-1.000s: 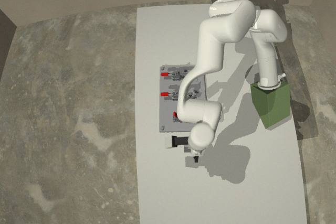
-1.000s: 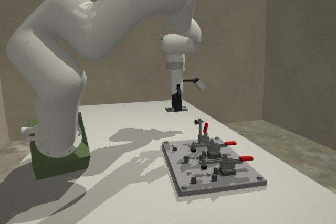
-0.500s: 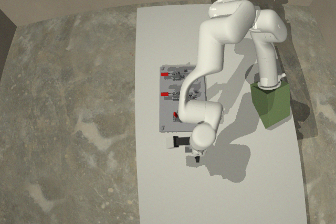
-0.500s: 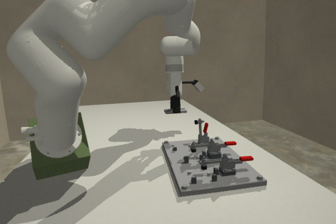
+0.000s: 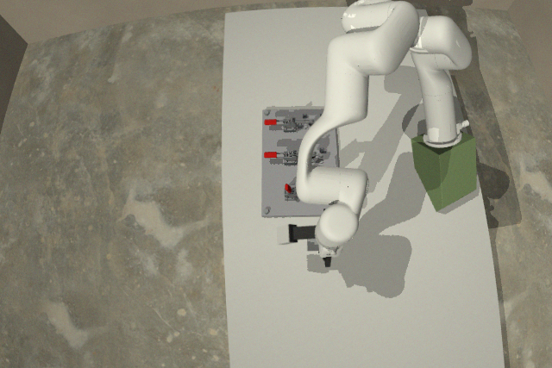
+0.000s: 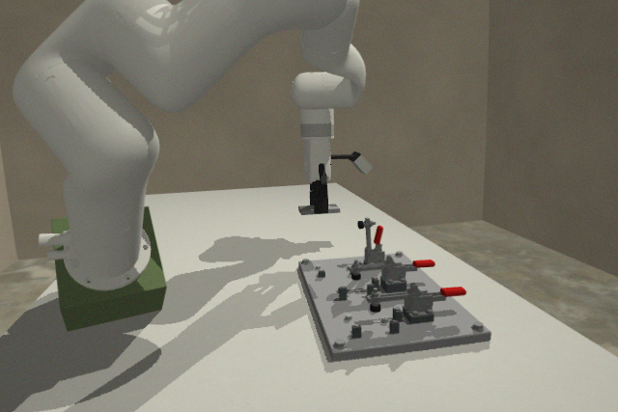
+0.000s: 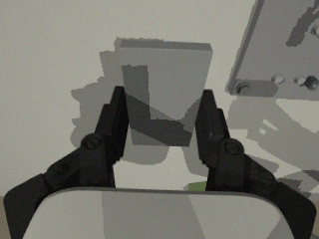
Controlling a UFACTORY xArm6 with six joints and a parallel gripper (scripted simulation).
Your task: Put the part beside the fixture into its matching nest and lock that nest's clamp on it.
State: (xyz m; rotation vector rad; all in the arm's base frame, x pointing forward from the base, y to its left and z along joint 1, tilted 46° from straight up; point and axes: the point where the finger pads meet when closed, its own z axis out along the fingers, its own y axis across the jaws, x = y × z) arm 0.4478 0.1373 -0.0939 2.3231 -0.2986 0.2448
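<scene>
Now: hand 20 mm past the fixture plate, 270 mm to the left of it and 110 mm above it. Round my hand: flat grey block: 20 mm below.
</scene>
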